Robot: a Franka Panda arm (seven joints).
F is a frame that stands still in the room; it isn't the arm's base.
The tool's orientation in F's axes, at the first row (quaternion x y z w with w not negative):
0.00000, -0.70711, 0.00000, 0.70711
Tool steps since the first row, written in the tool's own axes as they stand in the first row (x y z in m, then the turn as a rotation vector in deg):
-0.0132, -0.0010, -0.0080, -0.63, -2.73, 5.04
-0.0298, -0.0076, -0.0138, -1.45, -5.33, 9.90
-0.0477, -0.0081, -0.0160, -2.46, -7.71, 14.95
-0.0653, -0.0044, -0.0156, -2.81, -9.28, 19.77
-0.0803, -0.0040, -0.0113, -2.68, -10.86, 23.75
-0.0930, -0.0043, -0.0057, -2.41, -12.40, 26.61
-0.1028, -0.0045, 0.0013, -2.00, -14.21, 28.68
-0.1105, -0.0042, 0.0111, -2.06, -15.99, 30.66
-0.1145, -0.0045, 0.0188, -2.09, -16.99, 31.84
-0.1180, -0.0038, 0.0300, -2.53, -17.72, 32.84
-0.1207, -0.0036, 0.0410, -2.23, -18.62, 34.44
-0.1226, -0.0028, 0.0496, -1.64, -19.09, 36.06
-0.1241, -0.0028, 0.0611, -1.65, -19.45, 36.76
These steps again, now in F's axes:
0.0080, -0.0010, -0.0132, -5.04, -2.73, -0.63
0.0138, -0.0076, -0.0298, -9.90, -5.33, -1.45
0.0160, -0.0081, -0.0477, -14.95, -7.71, -2.46
0.0156, -0.0044, -0.0653, -19.77, -9.28, -2.81
0.0113, -0.0040, -0.0803, -23.75, -10.86, -2.68
0.0057, -0.0043, -0.0930, -26.61, -12.40, -2.41
-0.0013, -0.0045, -0.1028, -28.68, -14.21, -2.00
-0.0111, -0.0042, -0.1105, -30.66, -15.99, -2.06
-0.0188, -0.0045, -0.1145, -31.84, -16.99, -2.09
-0.0300, -0.0038, -0.1180, -32.84, -17.72, -2.53
-0.0410, -0.0036, -0.1207, -34.44, -18.62, -2.23
-0.0496, -0.0028, -0.1226, -36.06, -19.09, -1.64
-0.0611, -0.0028, -0.1241, -36.76, -19.45, -1.65

